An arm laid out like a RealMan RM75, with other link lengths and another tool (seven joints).
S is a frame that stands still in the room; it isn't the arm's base.
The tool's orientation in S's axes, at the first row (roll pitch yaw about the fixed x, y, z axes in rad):
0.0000, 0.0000, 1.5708
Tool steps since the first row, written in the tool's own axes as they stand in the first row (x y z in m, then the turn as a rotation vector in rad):
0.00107, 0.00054, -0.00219, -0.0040, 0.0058, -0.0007
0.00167, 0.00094, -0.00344, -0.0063, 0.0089, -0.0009
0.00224, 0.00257, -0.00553, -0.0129, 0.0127, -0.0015
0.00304, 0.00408, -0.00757, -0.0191, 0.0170, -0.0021
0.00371, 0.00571, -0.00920, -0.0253, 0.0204, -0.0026
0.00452, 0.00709, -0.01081, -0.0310, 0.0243, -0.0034
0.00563, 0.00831, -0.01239, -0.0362, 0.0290, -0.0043
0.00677, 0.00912, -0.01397, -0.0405, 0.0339, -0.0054
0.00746, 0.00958, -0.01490, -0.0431, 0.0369, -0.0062
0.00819, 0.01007, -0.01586, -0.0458, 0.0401, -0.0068
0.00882, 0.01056, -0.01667, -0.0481, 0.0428, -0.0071
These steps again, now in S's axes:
-0.00054, 0.00107, -0.00219, -0.0058, -0.0040, -0.0007
-0.00094, 0.00167, -0.00344, -0.0089, -0.0063, -0.0009
-0.00257, 0.00224, -0.00553, -0.0127, -0.0129, -0.0015
-0.00408, 0.00304, -0.00757, -0.0170, -0.0191, -0.0021
-0.00571, 0.00371, -0.00920, -0.0204, -0.0253, -0.0026
-0.00709, 0.00452, -0.01081, -0.0243, -0.0310, -0.0034
-0.00831, 0.00563, -0.01239, -0.0290, -0.0362, -0.0043
-0.00912, 0.00677, -0.01397, -0.0339, -0.0405, -0.0054
-0.00958, 0.00746, -0.01490, -0.0369, -0.0431, -0.0062
-0.01007, 0.00819, -0.01586, -0.0401, -0.0458, -0.0068
-0.01056, 0.00882, -0.01667, -0.0428, -0.0481, -0.0071

